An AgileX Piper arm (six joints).
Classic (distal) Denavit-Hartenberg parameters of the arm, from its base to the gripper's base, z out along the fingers. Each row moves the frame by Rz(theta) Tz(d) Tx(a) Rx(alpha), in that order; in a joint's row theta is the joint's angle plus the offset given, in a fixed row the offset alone. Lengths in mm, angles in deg.
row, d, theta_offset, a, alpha
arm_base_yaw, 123, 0, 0, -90
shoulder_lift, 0, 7.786, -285, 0
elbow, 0, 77.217, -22, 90
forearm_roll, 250.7, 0, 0, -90
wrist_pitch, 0, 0, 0, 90
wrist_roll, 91, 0, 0, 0
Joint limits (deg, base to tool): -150..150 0..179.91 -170..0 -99.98..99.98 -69.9..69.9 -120..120
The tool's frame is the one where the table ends.
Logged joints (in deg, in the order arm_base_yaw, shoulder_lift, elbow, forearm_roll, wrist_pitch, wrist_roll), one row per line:
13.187, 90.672, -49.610, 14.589, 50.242, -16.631
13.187, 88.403, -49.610, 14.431, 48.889, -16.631
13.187, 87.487, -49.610, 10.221, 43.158, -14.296
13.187, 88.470, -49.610, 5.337, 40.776, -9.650
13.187, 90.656, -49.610, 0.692, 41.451, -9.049
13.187, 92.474, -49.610, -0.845, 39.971, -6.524
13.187, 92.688, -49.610, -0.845, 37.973, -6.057
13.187, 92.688, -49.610, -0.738, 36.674, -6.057
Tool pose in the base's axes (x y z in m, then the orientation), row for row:
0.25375, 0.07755, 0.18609, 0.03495, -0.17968, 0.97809, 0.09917
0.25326, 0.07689, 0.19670, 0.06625, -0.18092, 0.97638, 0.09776
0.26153, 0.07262, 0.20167, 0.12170, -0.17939, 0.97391, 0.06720
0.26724, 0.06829, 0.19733, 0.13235, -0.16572, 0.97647, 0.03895
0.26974, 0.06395, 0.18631, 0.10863, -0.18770, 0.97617, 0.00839
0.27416, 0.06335, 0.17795, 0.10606, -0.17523, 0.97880, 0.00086
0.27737, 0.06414, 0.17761, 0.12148, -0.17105, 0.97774, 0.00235
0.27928, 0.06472, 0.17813, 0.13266, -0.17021, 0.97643, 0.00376
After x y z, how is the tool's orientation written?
As a quaternion, w x y z.
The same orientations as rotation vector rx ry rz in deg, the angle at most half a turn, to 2 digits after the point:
-31.64, 172.24, 17.46
-31.26, 168.70, 16.89
-30.01, 162.90, 11.24
-27.55, 162.34, 6.48
-31.63, 164.51, 1.41
-29.57, 165.20, 0.15
-28.61, 163.56, 0.39
-28.29, 162.30, 0.62

